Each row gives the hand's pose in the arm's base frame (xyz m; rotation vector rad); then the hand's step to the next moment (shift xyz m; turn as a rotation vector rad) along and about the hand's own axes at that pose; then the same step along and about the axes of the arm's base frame.
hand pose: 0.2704 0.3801 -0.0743 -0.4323 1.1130 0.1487
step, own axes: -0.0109 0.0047 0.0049 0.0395 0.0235 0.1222
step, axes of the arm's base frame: -0.0023 0.0073 0.0103 0.1118 0.0674 0.0037
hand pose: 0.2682 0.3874 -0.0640 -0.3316 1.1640 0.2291
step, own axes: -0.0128 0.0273 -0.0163 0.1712 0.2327 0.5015
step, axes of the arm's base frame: -0.0283 0.0192 0.0023 0.4151 0.4032 -0.0117
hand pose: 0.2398 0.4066 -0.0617 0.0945 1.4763 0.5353
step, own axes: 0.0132 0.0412 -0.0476 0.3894 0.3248 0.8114
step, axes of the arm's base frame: -0.0573 0.0291 -0.0019 0.6864 0.6514 -0.1417
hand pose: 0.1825 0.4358 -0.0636 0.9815 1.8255 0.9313
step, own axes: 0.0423 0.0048 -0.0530 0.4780 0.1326 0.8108
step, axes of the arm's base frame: -0.0610 0.0282 0.0101 0.6062 0.6496 -0.3377
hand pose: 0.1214 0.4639 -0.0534 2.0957 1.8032 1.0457
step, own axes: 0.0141 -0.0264 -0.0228 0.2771 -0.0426 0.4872
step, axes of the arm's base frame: -0.0346 0.0127 0.0074 0.2673 0.4109 -0.2751
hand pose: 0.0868 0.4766 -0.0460 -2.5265 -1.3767 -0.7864
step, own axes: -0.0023 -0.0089 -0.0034 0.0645 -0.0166 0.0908
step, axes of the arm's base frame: -0.0096 0.0021 0.0007 0.0484 0.0909 -0.0456
